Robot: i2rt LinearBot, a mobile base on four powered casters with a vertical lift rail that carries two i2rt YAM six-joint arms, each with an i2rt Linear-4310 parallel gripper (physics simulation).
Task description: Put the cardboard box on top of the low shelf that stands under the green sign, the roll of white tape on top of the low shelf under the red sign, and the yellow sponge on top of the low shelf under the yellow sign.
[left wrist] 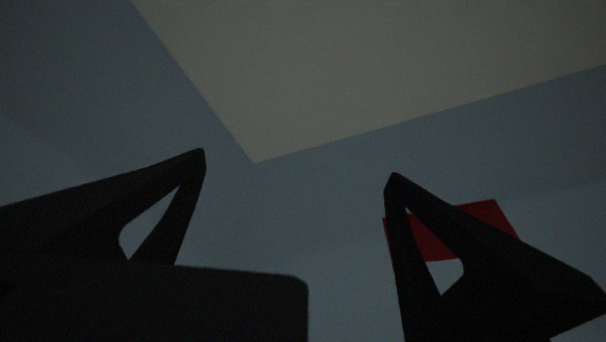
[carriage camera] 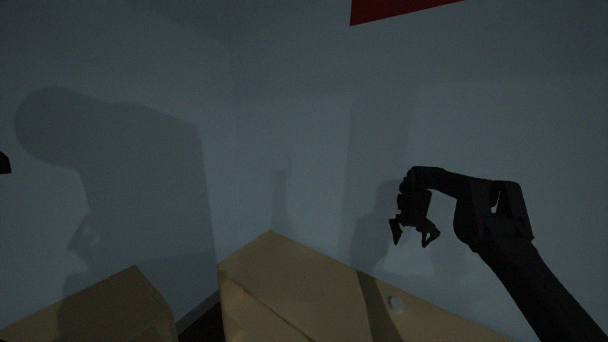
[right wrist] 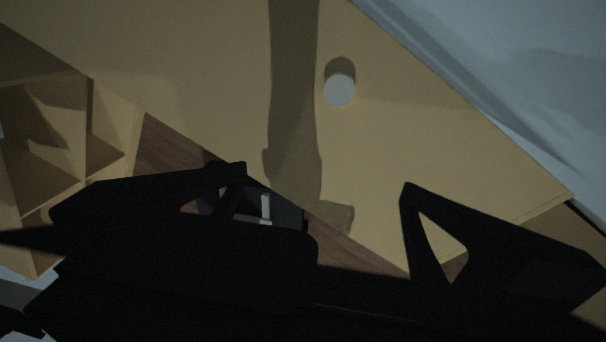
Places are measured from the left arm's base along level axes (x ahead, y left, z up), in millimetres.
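Pixels of known places: left gripper, between the fingertips: [left wrist: 298, 170]; right gripper, between the fingertips: [carriage camera: 409, 245] [right wrist: 322, 180]; left arm's base, origin of its link: [right wrist: 2, 317].
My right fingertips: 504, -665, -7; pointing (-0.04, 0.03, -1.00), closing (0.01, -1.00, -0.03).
Observation:
For each thing: its middle in the pictures, then the offset to it from my right fingertips, as dx, dy, dz. Level surfaces: height alone.
- white tape, middle of its body: [right wrist: 339, 89] [carriage camera: 397, 305] -7, -1, -266
- low shelf, height of its surface: dz -278
- red sign, middle of its body: [left wrist: 443, 232] +183, +57, +862
- brown floor, height of its surface: dz -888
The roll of white tape [carriage camera: 397, 304] [right wrist: 339, 90] stands on top of the low shelf [carriage camera: 300, 270] [right wrist: 400, 135], near its wall-side edge. The red sign [carriage camera: 395, 10] [left wrist: 485, 212] is on the wall above that shelf. My right gripper [carriage camera: 410, 245] [right wrist: 322, 180] is open and empty, above the shelf top and apart from the tape. My left gripper [left wrist: 298, 170] is open and empty, facing the upper walls and ceiling; in the carriage view a dark bit of the left arm shows at the left edge. The cardboard box, yellow sponge, green sign and yellow sign do not show.
Another wooden shelf [carriage camera: 100, 300] stands at the lower left, with a dark floor gap [carriage camera: 202, 320] between the two shelves. Walls meet in a corner behind them. In the right wrist view, open wooden compartments [right wrist: 60, 122] and brown floor [right wrist: 167, 142] lie beyond the shelf edge.

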